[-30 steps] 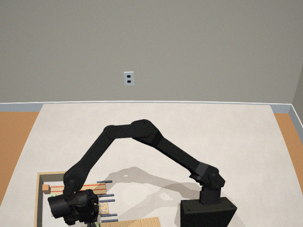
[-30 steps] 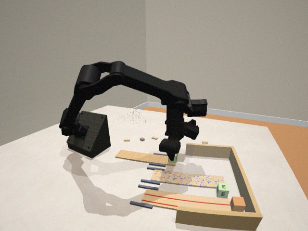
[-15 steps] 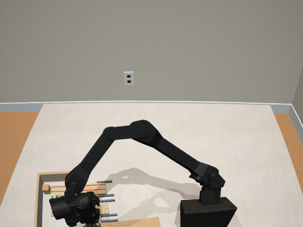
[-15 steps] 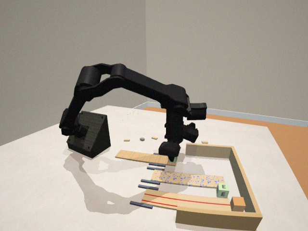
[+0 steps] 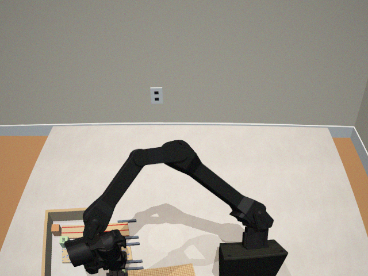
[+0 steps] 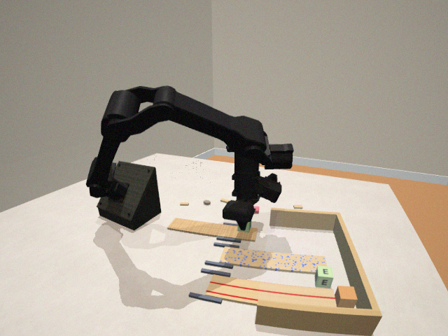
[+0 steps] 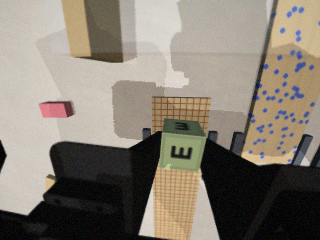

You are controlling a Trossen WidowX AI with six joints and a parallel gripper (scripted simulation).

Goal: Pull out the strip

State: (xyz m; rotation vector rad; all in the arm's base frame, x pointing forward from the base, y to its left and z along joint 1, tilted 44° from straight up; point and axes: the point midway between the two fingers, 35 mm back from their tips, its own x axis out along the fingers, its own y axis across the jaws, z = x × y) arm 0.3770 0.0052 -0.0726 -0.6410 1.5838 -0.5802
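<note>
Right now the grid strip is 90 mm behind my gripper tip, 20 mm below it and 10 mm to the right of it. Round my gripper tip: tan block: 160 mm to the left, 120 mm behind, 20 mm below; grey disc: 130 mm to the left, 60 mm behind, 20 mm below; pink block: 130 mm to the left, 20 mm below.
</note>
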